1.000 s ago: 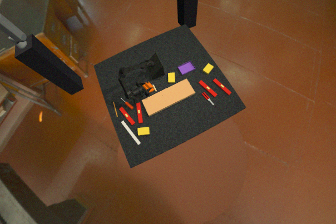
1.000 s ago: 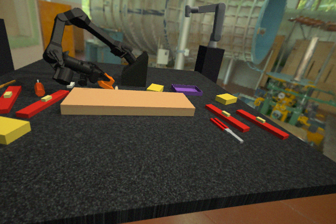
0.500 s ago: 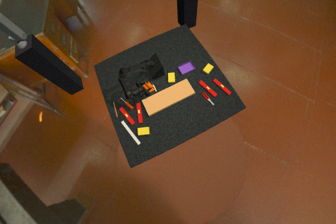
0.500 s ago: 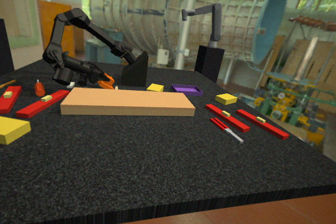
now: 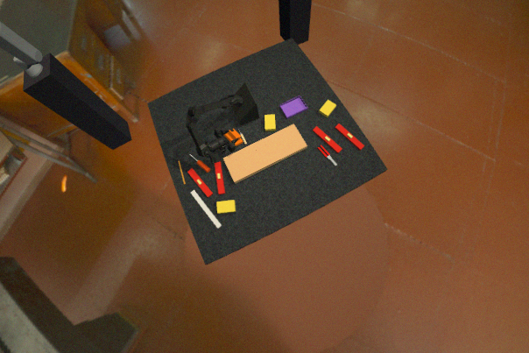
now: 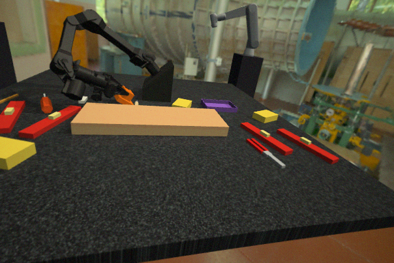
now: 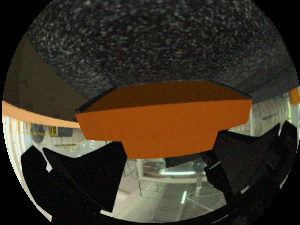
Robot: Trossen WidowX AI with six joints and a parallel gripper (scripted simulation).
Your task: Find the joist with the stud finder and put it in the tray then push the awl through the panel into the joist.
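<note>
The orange stud finder lies 1 cm behind my gripper tip. Also, from my gripper tip: small white block 18 cm to the right, 5 cm below, 1 cm behind; then pencil 43 cm to the right, 6 cm below, 5 cm ahead; then awl 5 cm below, 4 cm to the left.
</note>
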